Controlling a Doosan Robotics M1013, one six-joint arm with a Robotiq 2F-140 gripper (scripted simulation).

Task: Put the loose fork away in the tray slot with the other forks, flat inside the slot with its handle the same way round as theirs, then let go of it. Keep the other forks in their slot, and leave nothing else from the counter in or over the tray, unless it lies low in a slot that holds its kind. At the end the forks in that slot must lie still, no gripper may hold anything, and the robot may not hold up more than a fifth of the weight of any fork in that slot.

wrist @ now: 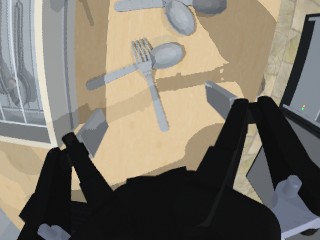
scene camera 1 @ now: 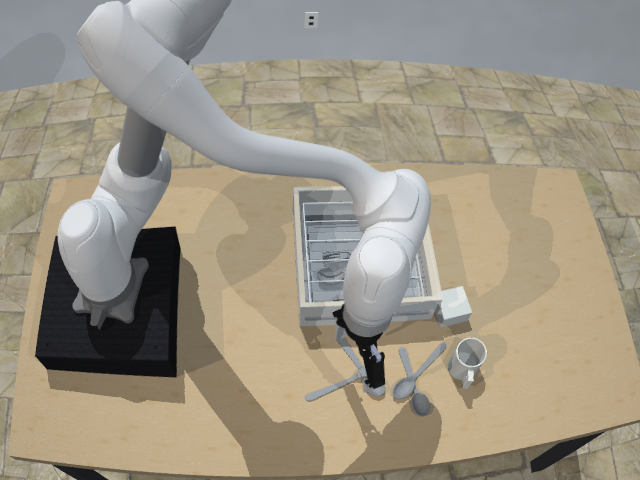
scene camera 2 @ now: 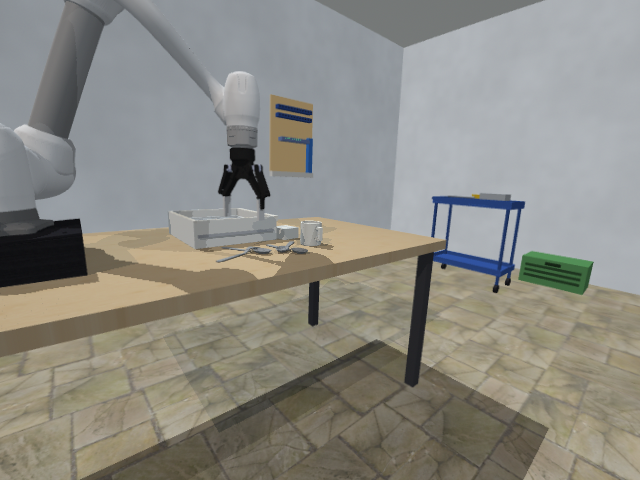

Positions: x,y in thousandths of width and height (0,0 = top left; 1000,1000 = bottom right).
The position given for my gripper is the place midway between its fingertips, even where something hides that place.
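My gripper: wrist view (483,435), scene camera 1 (554,757), scene camera 2 (380,455).
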